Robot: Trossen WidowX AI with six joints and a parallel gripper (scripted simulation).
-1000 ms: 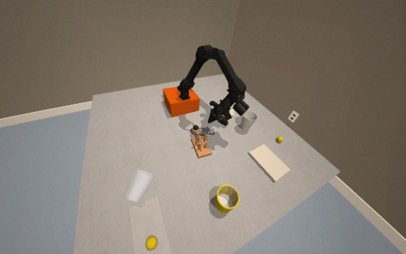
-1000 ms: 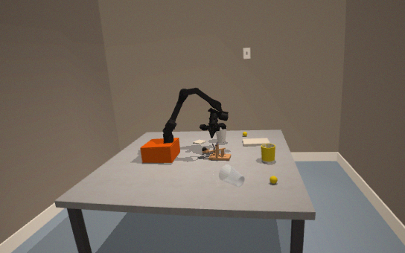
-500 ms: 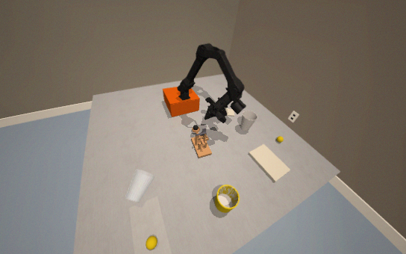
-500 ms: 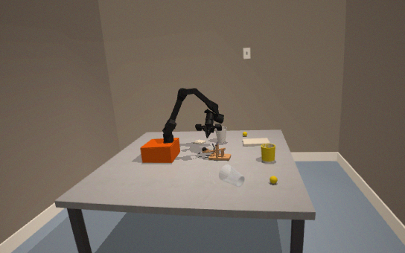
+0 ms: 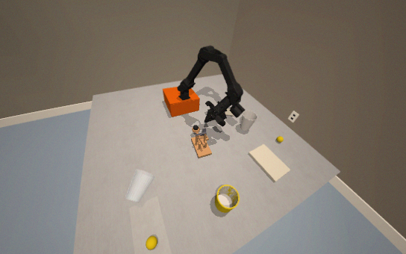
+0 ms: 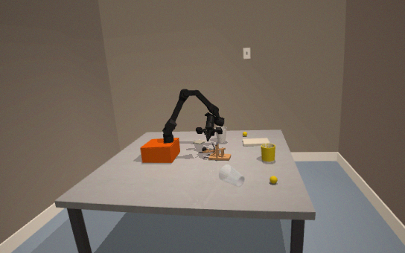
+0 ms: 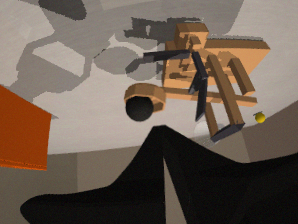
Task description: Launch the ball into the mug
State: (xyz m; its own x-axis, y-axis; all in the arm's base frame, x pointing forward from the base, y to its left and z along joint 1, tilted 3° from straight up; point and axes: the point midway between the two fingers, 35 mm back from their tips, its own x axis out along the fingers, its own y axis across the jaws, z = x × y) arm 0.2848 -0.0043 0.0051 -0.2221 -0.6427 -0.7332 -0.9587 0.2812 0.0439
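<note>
My gripper tip is 3 cm past the small black ball, 5 cm to the left of it and 4 cm above it. From my gripper tip the other things lie so: wooden catapult 4 cm ahead, 5 cm to the right, 5 cm below; yellow mug 38 cm ahead, 17 cm to the right, 8 cm below; small beige tile 6 cm behind, 30 cm to the left, 10 cm below.
</note>
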